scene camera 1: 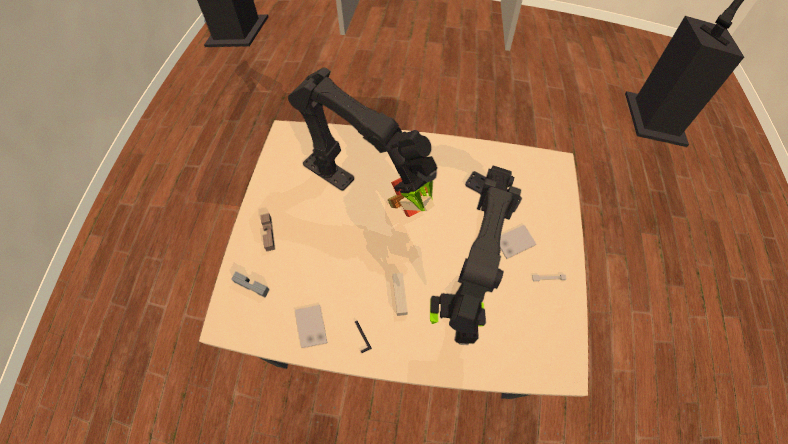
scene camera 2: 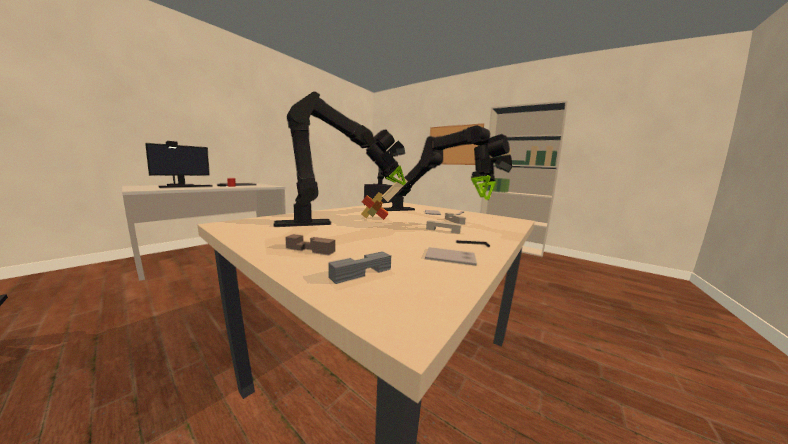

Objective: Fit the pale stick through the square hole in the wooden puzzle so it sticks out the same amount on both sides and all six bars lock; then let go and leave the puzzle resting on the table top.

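Places are measured from the left arm's base along level axes (x ahead, y left, z up), in millimetres.
Pixels of known places: left gripper, fingertip midpoint: (scene camera 2: 484, 198); right gripper, fingertip midpoint: (scene camera 1: 427, 207) (scene camera 2: 403, 184); left arm's base, origin of the base link: (scene camera 2: 397, 209); right arm's base, origin of the base link: (scene camera 1: 328, 171) (scene camera 2: 303, 223).
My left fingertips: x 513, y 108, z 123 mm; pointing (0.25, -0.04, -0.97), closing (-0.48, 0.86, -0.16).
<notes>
For each thing: its top centre in the pictures, then the offset to it from my left fingertips.
- blue-grey, middle of its top: (scene camera 2: 361, 258) (scene camera 1: 248, 282) dx +218, dy -575, dz -92 mm
- flat plate, middle of its top: (scene camera 2: 450, 254) (scene camera 1: 310, 326) dx +205, dy -337, dz -117 mm
- black hex key, middle of its top: (scene camera 1: 359, 336) (scene camera 2: 473, 242) dx +147, dy -199, dz -115 mm
- wrench, middle of its top: (scene camera 1: 549, 277) dx -331, dy +199, dz -116 mm
The wooden puzzle, a cross-shaped cluster of red, orange and olive bars (scene camera 1: 411, 212) (scene camera 2: 378, 207), is tilted near the table top below my right gripper; whether it touches the table is unclear. The pale stick (scene camera 2: 392, 192) slants up from the puzzle to the green fingers. How far it sits in the hole is hidden. My right gripper (scene camera 1: 422, 199) (scene camera 2: 401, 181) is shut on the stick's upper part. My left gripper (scene camera 1: 458, 317) (scene camera 2: 483, 188) is open and empty, held above the table away from the puzzle, its fingers partly hidden by the arm in scene camera 1.
Notched bars, brown (scene camera 1: 267, 234) (scene camera 2: 322, 245), blue-grey (scene camera 1: 250, 284) (scene camera 2: 359, 267) and light grey (scene camera 1: 399, 297) (scene camera 2: 443, 226), lie on the table. Also there are a flat plate (scene camera 1: 310, 325) (scene camera 2: 450, 256), a black hex key (scene camera 1: 362, 333) (scene camera 2: 472, 242), another plate (scene camera 1: 518, 241) and a wrench (scene camera 1: 548, 277).
</notes>
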